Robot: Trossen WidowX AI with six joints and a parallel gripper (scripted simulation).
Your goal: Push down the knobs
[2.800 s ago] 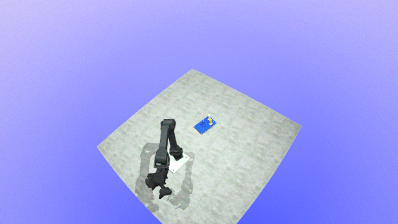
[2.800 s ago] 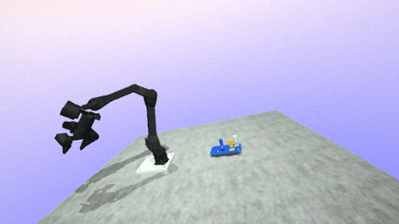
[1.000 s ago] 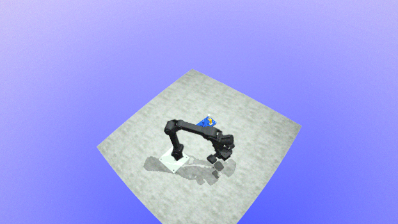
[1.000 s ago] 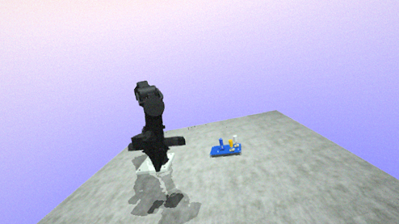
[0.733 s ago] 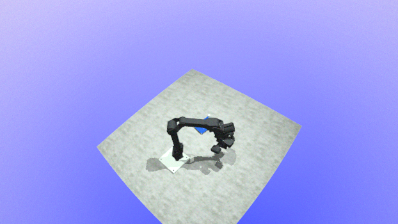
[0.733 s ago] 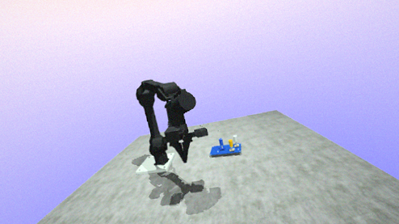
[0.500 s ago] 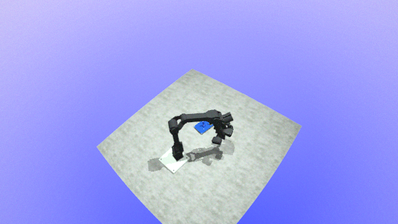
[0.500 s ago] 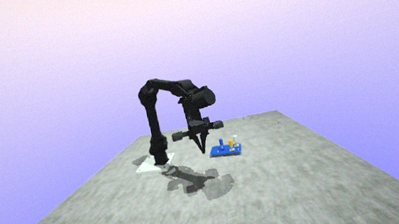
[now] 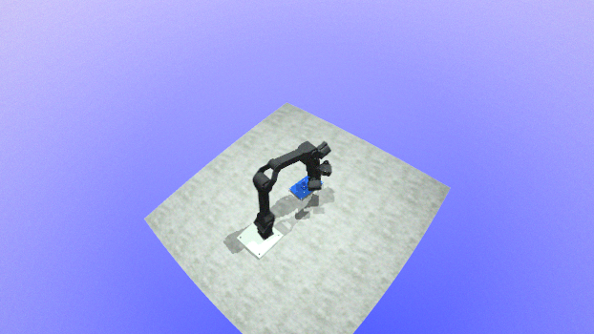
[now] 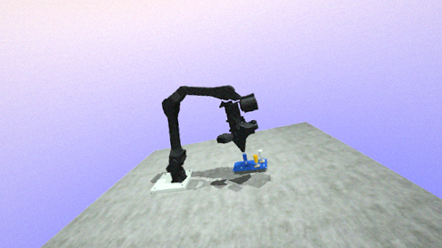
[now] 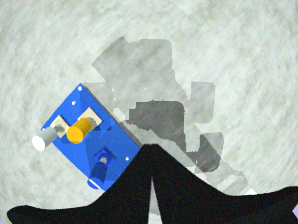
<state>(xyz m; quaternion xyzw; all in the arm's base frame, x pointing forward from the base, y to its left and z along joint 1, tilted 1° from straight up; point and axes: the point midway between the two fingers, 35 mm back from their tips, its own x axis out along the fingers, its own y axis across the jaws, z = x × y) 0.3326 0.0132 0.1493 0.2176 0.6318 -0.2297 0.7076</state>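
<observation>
The blue knob is 9 cm to the left of my gripper tip, 6 cm below it and 2 cm behind it. Round my gripper tip: orange knob 7 cm below, 6 cm to the left, 3 cm ahead; then dark blue part 9 cm to the left, 8 cm below, 2 cm behind.
</observation>
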